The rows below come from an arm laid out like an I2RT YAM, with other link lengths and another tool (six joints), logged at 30 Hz.
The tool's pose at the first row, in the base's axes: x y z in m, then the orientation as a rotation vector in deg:
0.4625, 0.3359, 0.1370, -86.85, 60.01, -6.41
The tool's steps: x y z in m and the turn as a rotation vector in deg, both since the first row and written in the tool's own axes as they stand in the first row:
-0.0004, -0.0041, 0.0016, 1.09, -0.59, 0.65
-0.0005, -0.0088, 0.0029, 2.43, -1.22, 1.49
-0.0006, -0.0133, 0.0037, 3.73, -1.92, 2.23
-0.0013, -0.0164, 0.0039, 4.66, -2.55, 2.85
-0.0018, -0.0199, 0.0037, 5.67, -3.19, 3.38
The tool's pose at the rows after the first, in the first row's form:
0.4654, 0.3368, 0.1402, -85.47, 59.81, -6.06
0.4687, 0.3372, 0.1438, -83.75, 59.66, -5.67
0.4715, 0.3372, 0.1474, -82.13, 59.39, -5.28
0.4729, 0.3374, 0.1503, -80.90, 59.15, -4.85
0.4743, 0.3371, 0.1535, -79.66, 58.82, -4.51

